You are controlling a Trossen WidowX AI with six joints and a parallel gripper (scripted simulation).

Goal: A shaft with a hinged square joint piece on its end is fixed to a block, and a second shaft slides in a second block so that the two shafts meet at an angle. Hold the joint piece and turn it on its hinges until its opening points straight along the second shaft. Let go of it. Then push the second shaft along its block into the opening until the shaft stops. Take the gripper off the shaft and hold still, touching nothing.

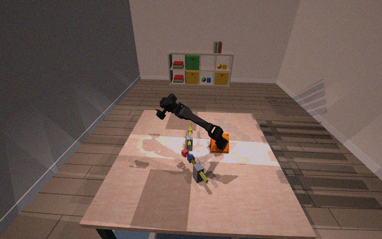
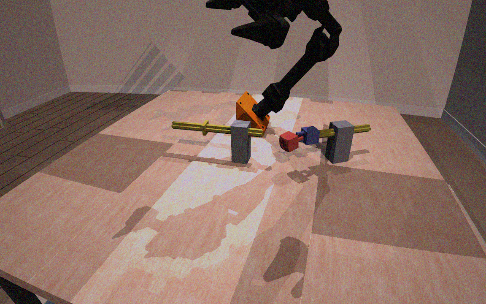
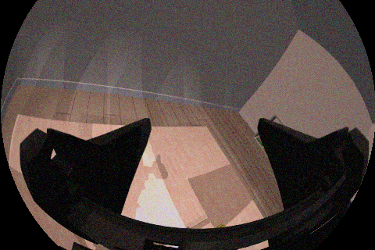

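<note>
My gripper tip is 340 mm above the red square joint piece, 190 mm past it and 140 mm to the right of it.
</note>
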